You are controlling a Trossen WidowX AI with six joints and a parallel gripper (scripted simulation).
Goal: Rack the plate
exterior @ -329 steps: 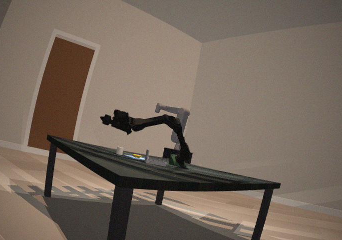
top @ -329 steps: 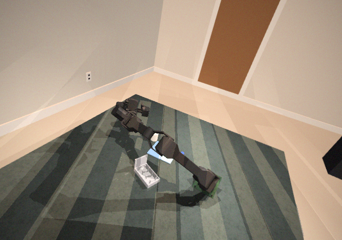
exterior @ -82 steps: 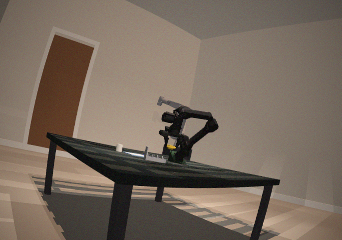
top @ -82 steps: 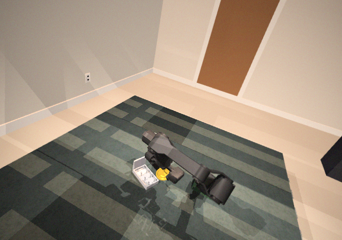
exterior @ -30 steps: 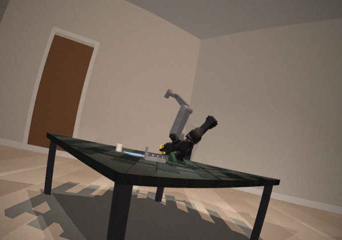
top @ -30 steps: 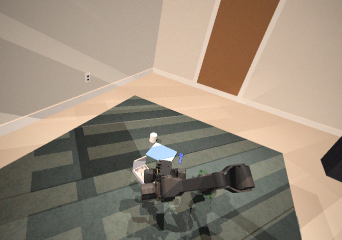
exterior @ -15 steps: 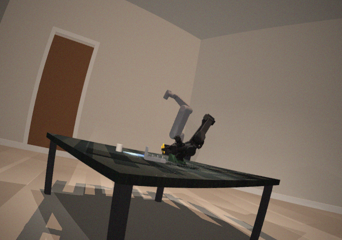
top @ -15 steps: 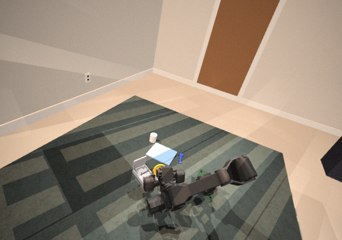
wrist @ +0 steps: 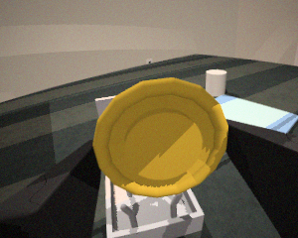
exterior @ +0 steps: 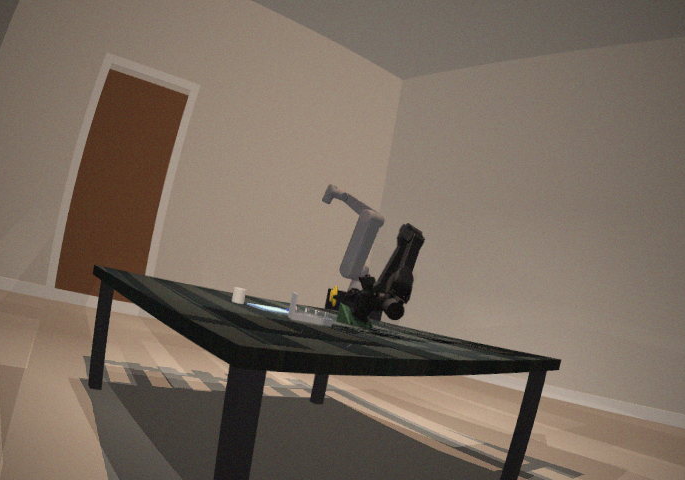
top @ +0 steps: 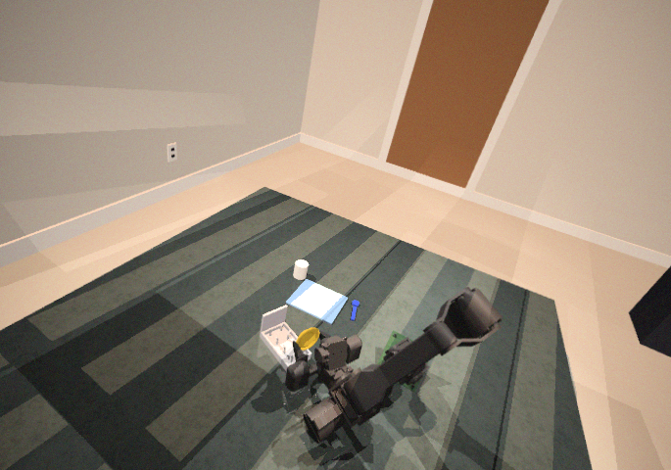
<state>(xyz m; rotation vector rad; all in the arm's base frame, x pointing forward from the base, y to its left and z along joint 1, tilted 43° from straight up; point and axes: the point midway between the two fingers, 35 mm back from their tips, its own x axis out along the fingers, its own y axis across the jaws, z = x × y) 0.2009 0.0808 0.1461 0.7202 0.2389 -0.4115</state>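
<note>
Now: the dish rack 50 mm ahead of my gripper tip, 10 mm to the right of it and 70 mm below it. Round my gripper tip: light blue mat: 80 mm ahead, 220 mm to the right, 90 mm below; yellow plate: 10 mm behind; blue utensil: 30 mm behind, 260 mm to the right, 90 mm below.
</note>
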